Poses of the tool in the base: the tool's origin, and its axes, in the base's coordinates. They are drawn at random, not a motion.
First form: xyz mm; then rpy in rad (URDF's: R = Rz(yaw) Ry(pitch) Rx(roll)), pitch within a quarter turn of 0, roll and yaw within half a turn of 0.
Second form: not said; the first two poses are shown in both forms.
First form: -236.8, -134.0, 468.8, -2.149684, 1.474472, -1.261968
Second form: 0.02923, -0.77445, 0.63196, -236.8; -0.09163, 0.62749, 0.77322, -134.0; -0.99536, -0.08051, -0.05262, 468.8; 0, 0, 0, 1
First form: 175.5, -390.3, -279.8, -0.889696, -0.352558, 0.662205
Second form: 0.74013, -0.17559, -0.64913, 175.5; 0.57704, 0.66150, 0.47900, -390.3; 0.34530, -0.72910, 0.59092, -279.8; 0, 0, 0, 1
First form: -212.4, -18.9, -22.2, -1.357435, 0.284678, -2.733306
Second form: -0.88086, 0.33599, 0.33345, -212.4; -0.38106, -0.08536, -0.92060, -18.9; -0.28085, -0.93799, 0.20322, -22.2; 0, 0, 0, 1
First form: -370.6, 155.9, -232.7, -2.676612, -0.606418, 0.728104
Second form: 0.61334, 0.78556, 0.08186, -370.6; 0.54680, -0.49713, 0.67370, 155.9; 0.56993, -0.36845, -0.73446, -232.7; 0, 0, 0, 1
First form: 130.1, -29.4, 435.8, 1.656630, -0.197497, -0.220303
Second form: 0.95686, -0.20950, -0.20131, 130.1; -0.21428, -0.04094, -0.97591, -29.4; 0.19622, 0.97695, -0.08406, 435.8; 0, 0, 0, 1
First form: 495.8, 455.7, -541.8, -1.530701, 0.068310, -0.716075
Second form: 0.75263, -0.02514, 0.65797, 495.8; -0.65490, 0.07501, 0.75199, 455.7; -0.06826, -0.99687, 0.03999, -541.8; 0, 0, 0, 1
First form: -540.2, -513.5, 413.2, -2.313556, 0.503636, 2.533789
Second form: -0.71898, 0.67805, -0.15270, -540.2; 0.50016, 0.35219, -0.79108, -513.5; -0.48261, -0.64514, -0.59235, 413.2; 0, 0, 0, 1
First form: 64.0, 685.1, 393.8, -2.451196, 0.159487, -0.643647
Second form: 0.78976, -0.54359, 0.28424, 64.0; -0.59250, -0.55603, 0.58290, 685.1; -0.15881, -0.62876, -0.76121, 393.8; 0, 0, 0, 1
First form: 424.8, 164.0, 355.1, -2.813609, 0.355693, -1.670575
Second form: -0.09338, -0.93081, 0.35337, 424.8; -0.93274, 0.20593, 0.29595, 164.0; -0.34824, -0.30197, -0.88744, 355.1; 0, 0, 0, 1
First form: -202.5, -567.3, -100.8, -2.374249, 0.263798, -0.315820
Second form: 0.91766, -0.39562, 0.03723, -202.5; -0.29985, -0.62794, 0.71818, -567.3; -0.26075, -0.67021, -0.69486, -100.8; 0, 0, 0, 1
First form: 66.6, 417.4, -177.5, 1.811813, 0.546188, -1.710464
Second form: -0.11896, -0.30659, -0.94438, 66.6; -0.84619, -0.46628, 0.25797, 417.4; -0.51943, 0.82981, -0.20396, -177.5; 0, 0, 0, 1
